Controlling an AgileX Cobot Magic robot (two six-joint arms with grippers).
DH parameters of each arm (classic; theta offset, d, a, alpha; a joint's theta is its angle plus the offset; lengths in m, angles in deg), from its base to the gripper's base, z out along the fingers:
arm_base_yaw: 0 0.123 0 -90
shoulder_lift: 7.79 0 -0.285 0
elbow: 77.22 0 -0.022 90
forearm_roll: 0 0.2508 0 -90
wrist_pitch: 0 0 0.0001 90
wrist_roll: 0 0.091 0 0
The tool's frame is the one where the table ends.
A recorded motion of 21 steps. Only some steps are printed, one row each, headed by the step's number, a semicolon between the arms.
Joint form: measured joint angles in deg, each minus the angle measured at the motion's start. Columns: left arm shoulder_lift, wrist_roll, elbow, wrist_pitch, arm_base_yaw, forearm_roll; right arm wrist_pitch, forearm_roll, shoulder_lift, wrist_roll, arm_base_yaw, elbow.
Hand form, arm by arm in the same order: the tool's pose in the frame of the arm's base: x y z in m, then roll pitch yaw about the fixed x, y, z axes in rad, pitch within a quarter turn. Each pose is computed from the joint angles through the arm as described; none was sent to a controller.
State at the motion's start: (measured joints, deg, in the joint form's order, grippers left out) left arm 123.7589 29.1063 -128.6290 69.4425 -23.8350 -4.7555; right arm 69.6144 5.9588 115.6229 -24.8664 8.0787 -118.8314
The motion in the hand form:
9: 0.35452 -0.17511 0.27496 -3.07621 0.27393 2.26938; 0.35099 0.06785 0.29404 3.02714 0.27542 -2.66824
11: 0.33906 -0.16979 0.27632 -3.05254 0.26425 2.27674; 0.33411 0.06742 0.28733 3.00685 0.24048 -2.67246
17: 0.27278 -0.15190 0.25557 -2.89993 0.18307 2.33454; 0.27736 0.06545 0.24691 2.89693 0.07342 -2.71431
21: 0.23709 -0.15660 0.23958 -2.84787 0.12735 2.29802; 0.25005 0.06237 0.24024 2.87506 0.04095 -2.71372
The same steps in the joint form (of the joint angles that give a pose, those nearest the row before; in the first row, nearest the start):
9: -15.64 0.29 34.38 -0.52 -0.11 -6.19; -0.17 6.13 -15.87 1.89 0.00 32.20
11: -18.79 0.40 38.68 -0.57 -0.11 -7.16; -0.17 6.53 -18.51 2.01 0.23 37.07
17: -29.45 0.46 57.93 -1.49 -0.46 -13.35; -0.17 9.68 -24.92 2.92 0.57 54.26
21: -32.95 0.46 66.06 -2.12 -3.84 -15.13; -0.17 10.43 -29.22 2.52 0.57 60.79

